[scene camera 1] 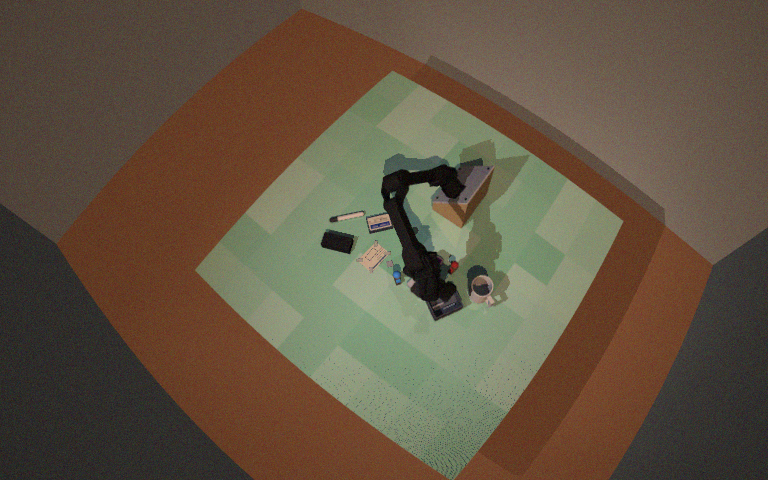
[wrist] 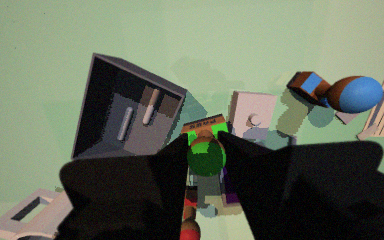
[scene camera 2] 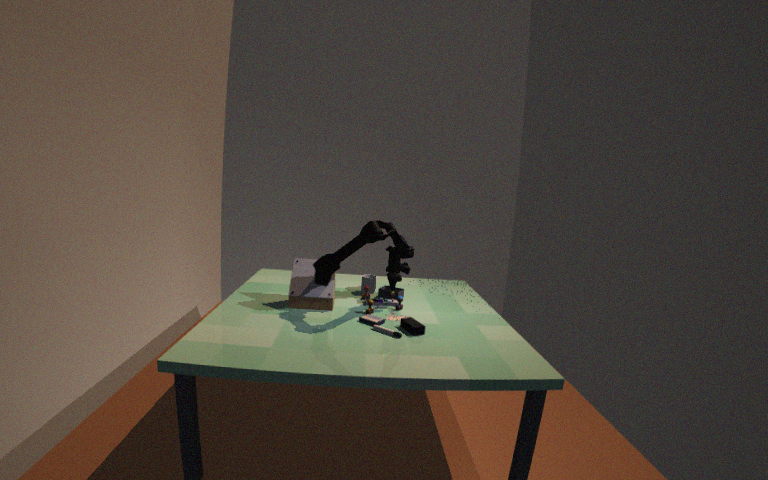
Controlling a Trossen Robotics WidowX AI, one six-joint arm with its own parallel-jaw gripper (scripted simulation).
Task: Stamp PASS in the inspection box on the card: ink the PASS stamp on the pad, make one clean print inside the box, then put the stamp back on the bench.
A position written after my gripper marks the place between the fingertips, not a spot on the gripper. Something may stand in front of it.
Observation:
In view: my gripper (wrist: 202, 137) and a blue-knobbed stamp (wrist: 350, 95).

